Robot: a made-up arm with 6 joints.
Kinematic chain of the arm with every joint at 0, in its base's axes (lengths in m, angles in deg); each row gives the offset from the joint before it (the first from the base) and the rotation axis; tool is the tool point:
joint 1: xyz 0 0 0.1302 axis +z
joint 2: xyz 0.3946 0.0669 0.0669 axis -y
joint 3: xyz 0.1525 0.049 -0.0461 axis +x
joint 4: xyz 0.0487 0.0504 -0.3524 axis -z
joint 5: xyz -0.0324 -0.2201 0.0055 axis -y
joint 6: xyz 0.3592 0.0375 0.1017 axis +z
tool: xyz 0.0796 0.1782 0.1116
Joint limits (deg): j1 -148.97..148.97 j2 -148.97..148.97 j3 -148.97..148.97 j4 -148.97..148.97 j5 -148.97..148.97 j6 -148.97..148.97
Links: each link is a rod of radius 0.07 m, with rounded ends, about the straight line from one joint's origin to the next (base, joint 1, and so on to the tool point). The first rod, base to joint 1, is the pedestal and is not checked.
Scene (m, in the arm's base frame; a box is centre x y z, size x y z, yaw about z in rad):
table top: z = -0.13
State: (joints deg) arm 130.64 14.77 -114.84 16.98 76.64 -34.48
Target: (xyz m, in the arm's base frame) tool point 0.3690 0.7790 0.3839
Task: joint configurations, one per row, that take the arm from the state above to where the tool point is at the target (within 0.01 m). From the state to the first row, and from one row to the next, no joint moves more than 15 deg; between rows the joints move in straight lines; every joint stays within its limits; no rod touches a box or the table.
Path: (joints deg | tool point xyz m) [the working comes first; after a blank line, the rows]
Joints at the target: 48.37 26.05 -109.77 10.43 32.63 -28.77
Straight joint move there: clear.

1: 116.93 16.65 -114.00 15.89 69.30 -33.53 | -0.5391 0.3536 0.1168
2: 103.22 18.53 -113.15 14.80 61.97 -32.58 | -0.4581 0.5322 0.1640
3: 89.51 20.41 -112.31 13.70 54.63 -31.62 | -0.3121 0.6851 0.2157
4: 75.79 22.29 -111.46 12.61 47.30 -30.67 | -0.1117 0.7884 0.2705
5: 62.08 24.17 -110.62 11.52 39.96 -29.72 | 0.1237 0.8234 0.3271
6: 48.37 26.05 -109.77 10.43 32.63 -28.77 | 0.3690 0.7790 0.3839

